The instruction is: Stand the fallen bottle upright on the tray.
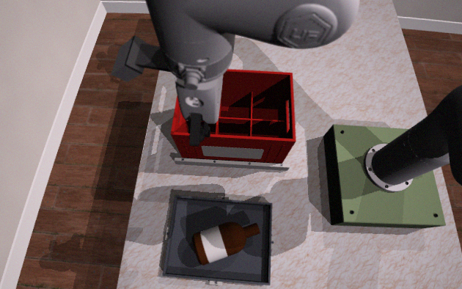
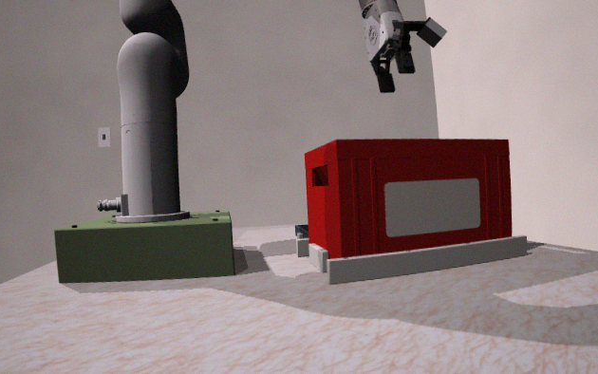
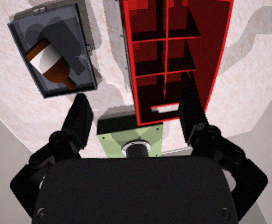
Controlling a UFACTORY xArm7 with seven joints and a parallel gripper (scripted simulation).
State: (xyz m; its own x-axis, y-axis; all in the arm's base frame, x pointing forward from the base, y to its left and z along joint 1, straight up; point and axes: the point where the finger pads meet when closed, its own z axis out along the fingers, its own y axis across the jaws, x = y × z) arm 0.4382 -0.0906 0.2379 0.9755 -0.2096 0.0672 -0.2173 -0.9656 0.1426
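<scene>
Right now my hand is 27 cm above the brown bottle, 20 cm to the right of it and 1 cm past it. From my hand the other things lie so: red crate (23 cm below, 9 cm to the right, 7 cm behind); dark grey tray (30 cm below, 19 cm to the left, 1 cm ahead).
</scene>
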